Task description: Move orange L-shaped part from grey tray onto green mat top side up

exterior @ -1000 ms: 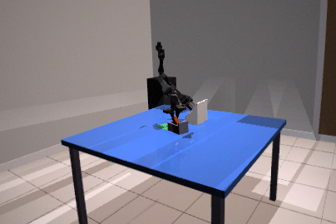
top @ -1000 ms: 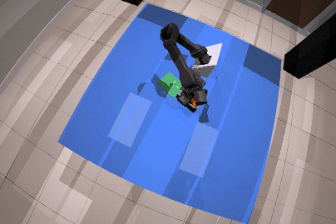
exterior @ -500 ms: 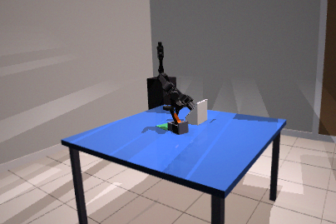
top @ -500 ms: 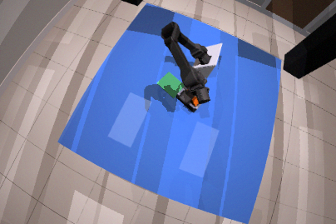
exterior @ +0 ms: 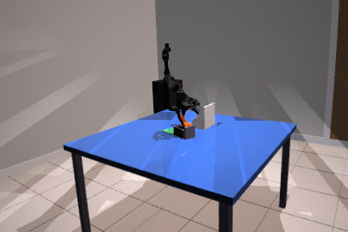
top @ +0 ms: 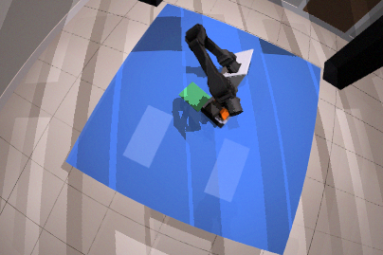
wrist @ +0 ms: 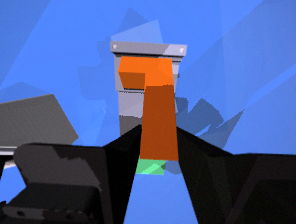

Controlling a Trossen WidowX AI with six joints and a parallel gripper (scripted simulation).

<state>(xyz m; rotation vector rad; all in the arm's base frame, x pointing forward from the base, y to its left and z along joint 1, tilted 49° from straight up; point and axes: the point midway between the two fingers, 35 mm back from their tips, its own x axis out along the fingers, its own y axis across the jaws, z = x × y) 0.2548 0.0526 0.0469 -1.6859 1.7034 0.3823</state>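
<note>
Right now my gripper tip is 5 cm past the green mat, 13 cm to the left of it and 15 cm above it. The rest, counted from my gripper tip: orange L-shaped part: 1 cm behind, 3 cm to the left, 3 cm below.
</note>
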